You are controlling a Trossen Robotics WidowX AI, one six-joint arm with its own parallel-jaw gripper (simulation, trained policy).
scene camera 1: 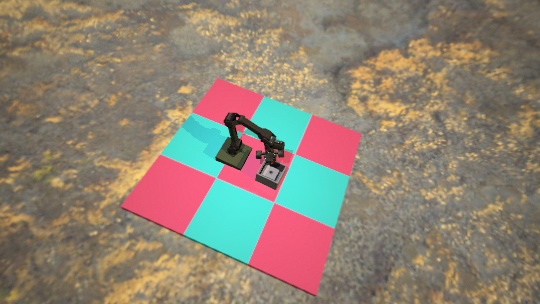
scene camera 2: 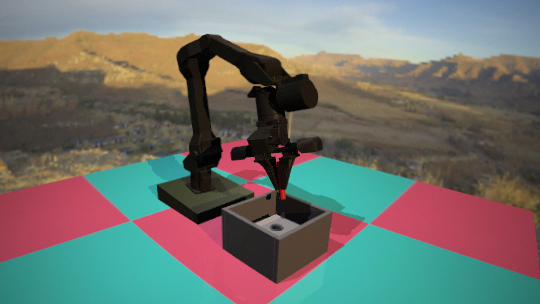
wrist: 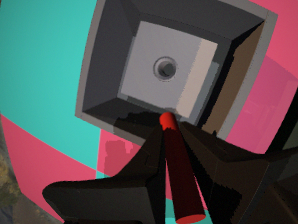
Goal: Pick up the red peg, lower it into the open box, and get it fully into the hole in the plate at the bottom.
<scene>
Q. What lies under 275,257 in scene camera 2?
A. A grey box.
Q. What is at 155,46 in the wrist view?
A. A grey plate.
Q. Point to a grey box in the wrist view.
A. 242,40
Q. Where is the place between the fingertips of my gripper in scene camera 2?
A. At 281,189
</scene>
